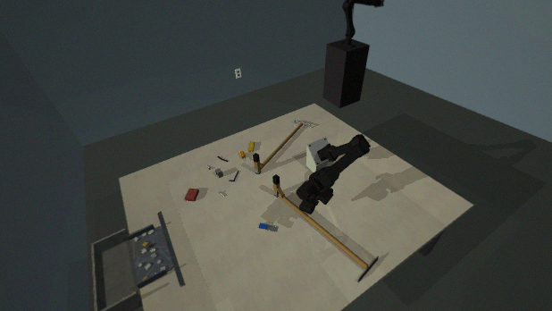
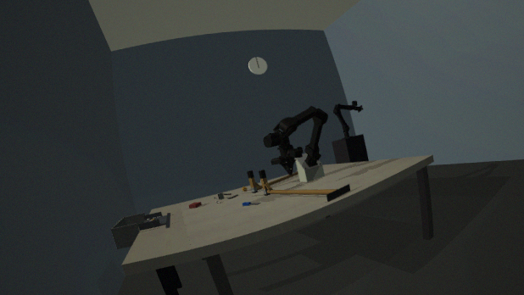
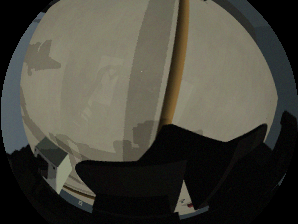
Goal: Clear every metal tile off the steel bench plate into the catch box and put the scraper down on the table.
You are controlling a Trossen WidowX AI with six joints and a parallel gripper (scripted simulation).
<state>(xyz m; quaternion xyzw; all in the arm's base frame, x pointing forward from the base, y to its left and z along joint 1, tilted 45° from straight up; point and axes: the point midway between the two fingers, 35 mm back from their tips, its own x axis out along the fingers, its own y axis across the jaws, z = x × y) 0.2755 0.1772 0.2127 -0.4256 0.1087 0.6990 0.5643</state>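
Right now my gripper tip is 40 mm to the right of the long scraper, 40 mm above it and 10 mm short of it. Round my gripper tip: black hex key 490 mm to the right, 230 mm ahead, 100 mm below; grey piece 560 mm to the right, 280 mm ahead, 80 mm below; blue piece 210 mm ahead, 100 mm below, 80 mm to the right.
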